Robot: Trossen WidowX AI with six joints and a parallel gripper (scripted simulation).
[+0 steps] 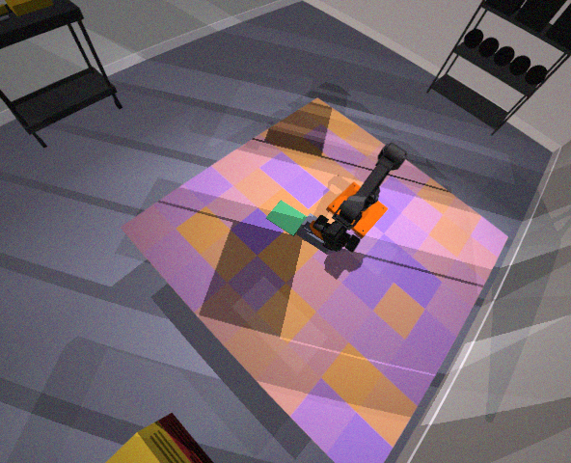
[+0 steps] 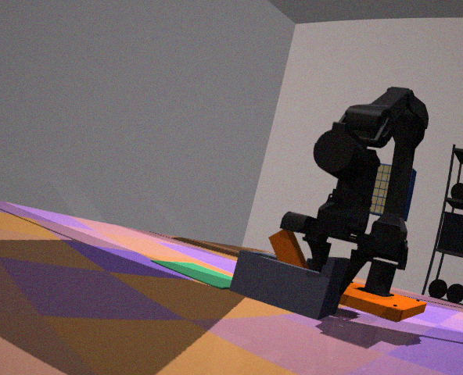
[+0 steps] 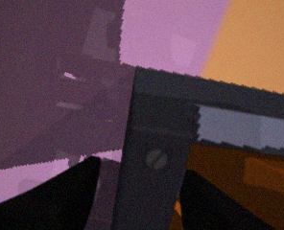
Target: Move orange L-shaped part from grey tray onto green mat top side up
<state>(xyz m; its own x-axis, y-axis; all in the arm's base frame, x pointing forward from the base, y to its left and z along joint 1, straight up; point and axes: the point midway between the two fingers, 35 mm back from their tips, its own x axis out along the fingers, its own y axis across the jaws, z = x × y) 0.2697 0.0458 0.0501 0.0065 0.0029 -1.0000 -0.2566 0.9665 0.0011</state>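
My gripper tip is now 50 mm to the left of the orange L-shaped part, 10 mm below it and 10 mm short of it. Round my gripper tip: green mat: 220 mm to the right, 50 mm below, 50 mm ahead.
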